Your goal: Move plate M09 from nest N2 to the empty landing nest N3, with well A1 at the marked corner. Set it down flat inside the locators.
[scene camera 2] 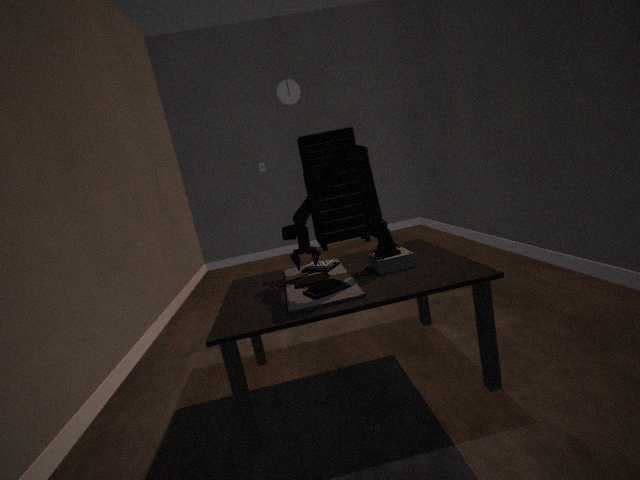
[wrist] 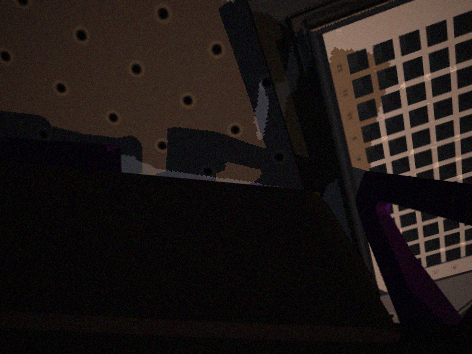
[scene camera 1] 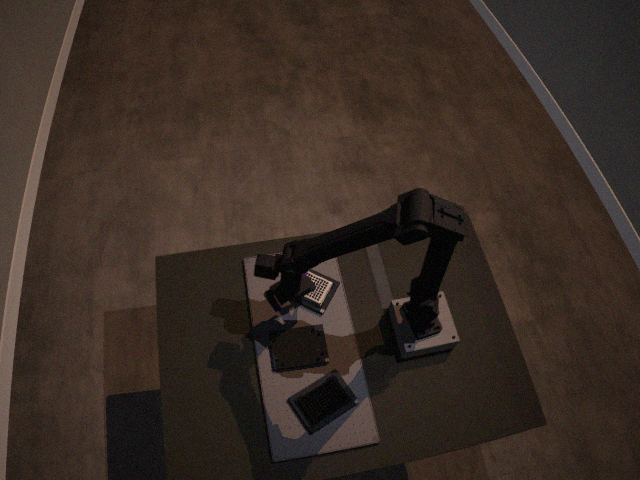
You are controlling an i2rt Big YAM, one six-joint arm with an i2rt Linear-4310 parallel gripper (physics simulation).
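Note:
The white well plate (scene camera 1: pixel 320 287) (scene camera 2: pixel 322 265) (wrist: pixel 415 106), taken here as M09, lies in the far nest on the perforated board (scene camera 1: pixel 356 429) (scene camera 2: pixel 335 298) (wrist: pixel 114 57). Its dark nest frame (wrist: pixel 327 126) shows along its left edge in the wrist view. The empty dark nest (scene camera 1: pixel 299 347) lies in the middle of the board. My gripper (scene camera 1: pixel 282 301) (scene camera 2: pixel 305 256) (wrist: pixel 245 175) is open and empty. It hangs low at the plate's left end, with one purple-padded finger (wrist: pixel 411 263) over the plate's corner. Whether it touches the plate is too dark to tell.
A dark well plate (scene camera 1: pixel 323 400) sits in the near nest of the board. The robot base (scene camera 1: pixel 447 338) (scene camera 2: pixel 397 260) stands to the right on the table (scene camera 1: pixel 465 392) (scene camera 2: pixel 444 269). A dark slatted cabinet (scene camera 2: pixel 335 186) stands behind the table.

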